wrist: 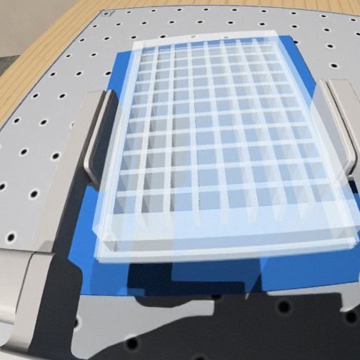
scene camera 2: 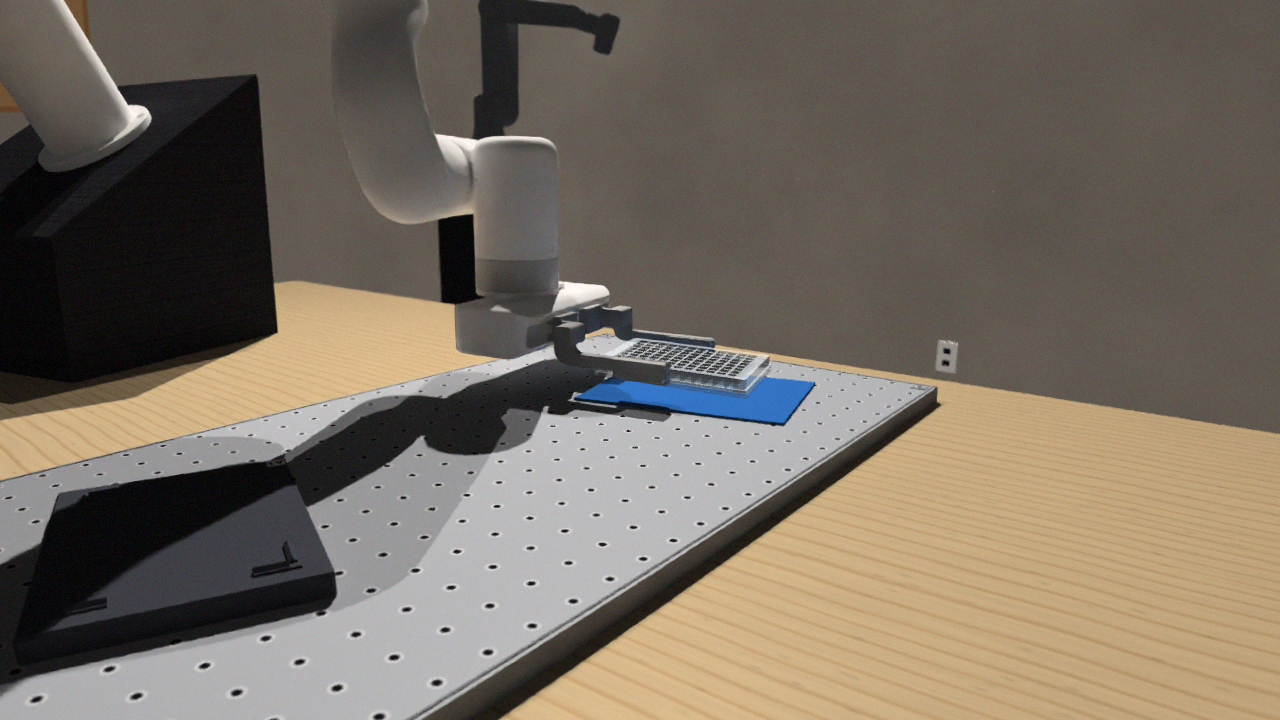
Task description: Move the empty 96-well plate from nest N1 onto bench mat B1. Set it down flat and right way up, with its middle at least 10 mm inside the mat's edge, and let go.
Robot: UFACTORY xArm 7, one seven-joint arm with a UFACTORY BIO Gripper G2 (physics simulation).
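Pixels of known places: end effector, tool point: (scene camera 2: 666,359); arm's base, origin of the base link: (scene camera 2: 97,141).
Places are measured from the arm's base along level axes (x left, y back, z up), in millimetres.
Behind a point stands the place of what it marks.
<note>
The clear 96-well plate (scene camera 2: 725,361) {y -674, x 236, z -191 mm} (wrist: 207,165) is level and right way up between the fingers, gripped by its long sides. My gripper (scene camera 2: 690,357) {y -629, x 215, z -191 mm} (wrist: 220,135) is shut on it. The plate is over the blue bench mat B1 (scene camera 2: 787,399) {y -728, x 245, z -215 mm} (wrist: 305,272) and looks slightly above it; the exact gap is hard to tell. In the wrist view blue mat shows beyond both long sides and the near end of the plate. The far end of the plate appears near the mat's far edge. The dark block with corner brackets, apparently nest N1 (scene camera 2: 192,546) {y -655, x -186, z -206 mm}, holds no plate.
The mat lies on a grey perforated board (scene camera 2: 572,528) {y -757, x -38, z -217 mm} (wrist: 45,145) on a wooden table (scene camera 2: 1029,537) {y -943, x 130, z -230 mm}. The board's raised edge runs to the right of the mat. A black sloped pedestal (scene camera 2: 179,232) {y -118, x 34, z -98 mm} carrying a white arm base stands at the back left. A wall is behind.
</note>
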